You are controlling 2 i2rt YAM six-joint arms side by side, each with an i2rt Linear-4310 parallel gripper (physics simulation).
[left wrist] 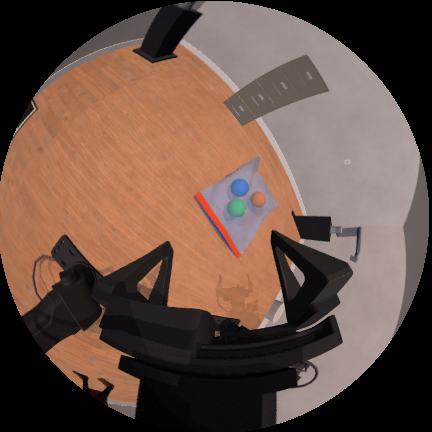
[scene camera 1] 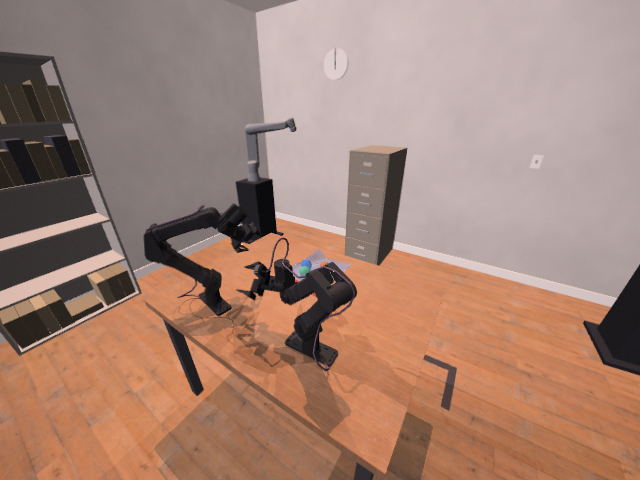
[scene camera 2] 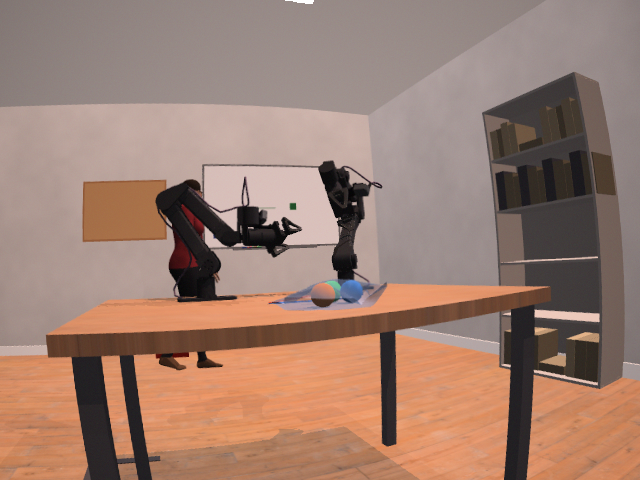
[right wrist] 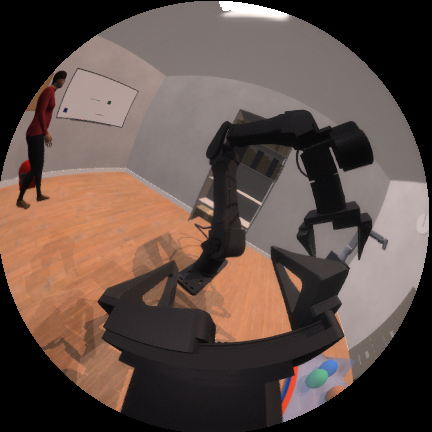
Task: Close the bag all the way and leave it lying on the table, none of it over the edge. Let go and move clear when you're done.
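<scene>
A clear bag (scene camera 1: 316, 255) (scene camera 2: 376, 296) (left wrist: 220, 192) lies on the table, holding a blue ball (scene camera 1: 306, 264) (scene camera 2: 351, 291) (left wrist: 239, 187) (right wrist: 328, 368), a green ball (scene camera 1: 303, 271) (left wrist: 236, 207) (right wrist: 316, 378) and an orange ball (scene camera 2: 323, 294) (left wrist: 258, 199). A red strip (left wrist: 218, 225) runs along its mouth edge, with a blue line showing beside it; in the right wrist view both strips show side by side. My left gripper (scene camera 1: 262, 241) (left wrist: 219, 241) (right wrist: 336, 260) is open, above and apart from the bag. My right gripper (scene camera 1: 241, 279) (scene camera 2: 293, 238) is open and empty, raised beside the bag.
The wooden table (scene camera 1: 377, 392) (scene camera 2: 232, 335) carries both arm bases. In scene camera 2 the bag lies near the table's front edge. A filing cabinet (scene camera 1: 364, 206), a bookshelf (scene camera 2: 589, 227) and a grey arm on a black pedestal (scene camera 1: 256, 206) stand beyond the table.
</scene>
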